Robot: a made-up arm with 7 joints. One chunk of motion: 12 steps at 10 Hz.
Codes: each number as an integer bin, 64 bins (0 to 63) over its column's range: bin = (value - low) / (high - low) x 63, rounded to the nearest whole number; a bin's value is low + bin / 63 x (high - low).
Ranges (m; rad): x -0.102..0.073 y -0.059..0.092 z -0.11..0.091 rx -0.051..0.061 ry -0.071..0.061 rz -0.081..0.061
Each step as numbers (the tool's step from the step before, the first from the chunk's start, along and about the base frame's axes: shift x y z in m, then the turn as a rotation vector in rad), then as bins.
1 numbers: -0.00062 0.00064 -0.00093 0.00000 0.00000 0.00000
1 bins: 36 25 34 29 34 36
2 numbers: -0.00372 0.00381 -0.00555 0.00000 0.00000 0.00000
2 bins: 35 26 33 29 34 36
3 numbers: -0.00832 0.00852 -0.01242 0.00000 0.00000 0.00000
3 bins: 34 28 31 29 34 36
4 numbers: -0.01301 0.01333 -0.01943 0.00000 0.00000 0.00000
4 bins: 32 30 28 29 34 36
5 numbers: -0.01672 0.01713 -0.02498 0.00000 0.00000 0.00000
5 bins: 31 32 27 29 34 36
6 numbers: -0.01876 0.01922 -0.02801 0.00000 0.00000 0.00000
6 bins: 30 33 26 29 34 36
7 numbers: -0.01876 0.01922 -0.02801 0.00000 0.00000 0.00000
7 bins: 30 33 26 29 34 36
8 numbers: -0.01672 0.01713 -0.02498 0.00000 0.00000 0.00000
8 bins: 31 32 27 29 34 36
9 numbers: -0.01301 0.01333 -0.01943 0.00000 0.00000 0.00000
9 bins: 32 30 28 29 34 36
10 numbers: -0.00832 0.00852 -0.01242 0.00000 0.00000 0.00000
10 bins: 34 28 31 29 34 36
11 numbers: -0.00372 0.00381 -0.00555 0.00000 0.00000 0.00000
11 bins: 35 26 33 29 34 36
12 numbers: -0.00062 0.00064 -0.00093 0.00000 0.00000 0.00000
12 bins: 36 25 34 29 34 36
